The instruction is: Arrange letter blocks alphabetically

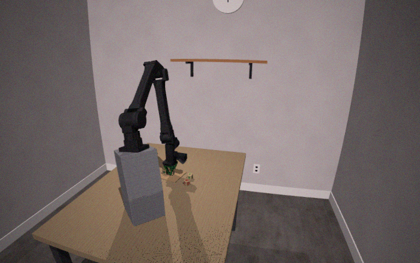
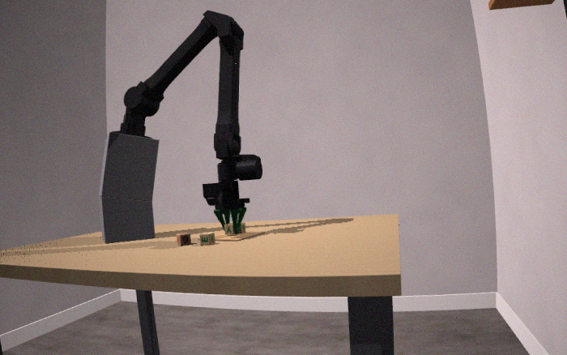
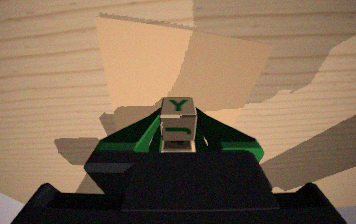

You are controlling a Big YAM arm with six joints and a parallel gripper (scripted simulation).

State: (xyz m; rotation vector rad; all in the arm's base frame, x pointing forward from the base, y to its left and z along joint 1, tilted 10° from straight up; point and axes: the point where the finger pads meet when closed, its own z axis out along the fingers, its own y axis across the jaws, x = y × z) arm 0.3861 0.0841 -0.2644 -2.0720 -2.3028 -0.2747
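Now: the green-lettered block 10 mm above my hand. The rest, counted from my hand: dark block 40 mm to the left; pale mat 20 mm below.
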